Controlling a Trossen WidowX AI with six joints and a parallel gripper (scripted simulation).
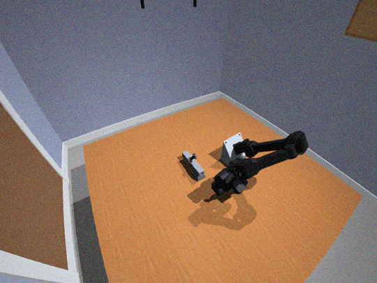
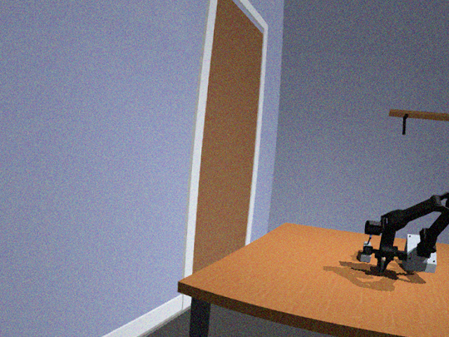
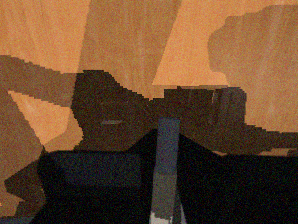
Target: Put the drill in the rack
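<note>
The drill lies 40 mm to the right of my gripper tip and 40 mm above it. Also, from my gripper tip: dark key: 60 mm ahead, 230 mm to the right, 80 mm above; then grey holder block: 70 mm ahead, 220 mm to the right, 30 mm above; then grey rack: 50 mm to the right, 10 mm above.
</note>
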